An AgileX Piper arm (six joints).
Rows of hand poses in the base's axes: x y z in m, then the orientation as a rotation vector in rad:
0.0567, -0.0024, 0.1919, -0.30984, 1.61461, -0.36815
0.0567, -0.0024, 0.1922, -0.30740, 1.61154, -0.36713
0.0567, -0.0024, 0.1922, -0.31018, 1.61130, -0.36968
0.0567, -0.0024, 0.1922, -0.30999, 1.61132, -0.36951
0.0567, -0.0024, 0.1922, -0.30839, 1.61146, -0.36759
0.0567, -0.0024, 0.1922, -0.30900, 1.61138, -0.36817
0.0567, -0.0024, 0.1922, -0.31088, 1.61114, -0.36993
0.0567, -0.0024, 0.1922, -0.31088, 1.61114, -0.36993
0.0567, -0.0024, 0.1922, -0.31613, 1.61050, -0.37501
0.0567, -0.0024, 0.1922, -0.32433, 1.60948, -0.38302
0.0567, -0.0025, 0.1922, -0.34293, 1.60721, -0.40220
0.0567, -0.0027, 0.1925, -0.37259, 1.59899, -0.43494
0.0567, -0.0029, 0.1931, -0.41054, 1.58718, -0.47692
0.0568, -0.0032, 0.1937, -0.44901, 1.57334, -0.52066
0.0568, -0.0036, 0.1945, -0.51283, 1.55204, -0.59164
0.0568, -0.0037, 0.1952, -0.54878, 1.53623, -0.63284
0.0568, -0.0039, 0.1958, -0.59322, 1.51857, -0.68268
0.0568, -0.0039, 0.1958, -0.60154, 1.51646, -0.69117
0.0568, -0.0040, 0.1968, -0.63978, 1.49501, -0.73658
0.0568, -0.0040, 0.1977, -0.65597, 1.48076, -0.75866
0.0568, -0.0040, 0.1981, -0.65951, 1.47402, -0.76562
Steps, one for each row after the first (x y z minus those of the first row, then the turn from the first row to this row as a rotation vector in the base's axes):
0.0000, 0.0000, 0.0003, 0.00191, -0.00346, -0.00025
0.0000, 0.0000, 0.0003, -0.00144, -0.00318, -0.00004
0.0000, 0.0000, 0.0003, -0.00121, -0.00320, -0.00005
0.0000, 0.0000, 0.0003, 0.00101, -0.00334, 0.00010
0.0000, 0.0000, 0.0003, 0.00026, -0.00330, 0.00014
0.0000, 0.0000, 0.0003, -0.00204, -0.00319, 0.00028
0.0000, 0.0000, 0.0003, -0.00204, -0.00319, 0.00028
0.0000, 0.0000, 0.0003, -0.00856, -0.00284, 0.00055
0.0000, 0.0000, 0.0003, -0.01879, -0.00229, 0.00093
0.0000, -0.0001, 0.0003, -0.04265, -0.00092, 0.00114
0.0000, -0.0003, 0.0006, -0.08247, -0.00286, 0.00103
0.0000, -0.0005, 0.0012, -0.13362, -0.00588, 0.00094
0.0001, -0.0008, 0.0018, -0.18648, -0.00993, 0.00033
0.0001, -0.0012, 0.0026, -0.27310, -0.01321, -0.00048
0.0001, -0.0013, 0.0033, -0.32317, -0.01764, -0.00114
0.0001, -0.0015, 0.0039, -0.38422, -0.02031, -0.00190
0.0001, -0.0015, 0.0039, -0.39496, -0.01959, -0.00179
0.0001, -0.0016, 0.0049, -0.45002, -0.02655, -0.00301
0.0001, -0.0016, 0.0058, -0.47595, -0.03390, -0.00434
0.0001, -0.0016, 0.0062, -0.48352, -0.03875, -0.00526

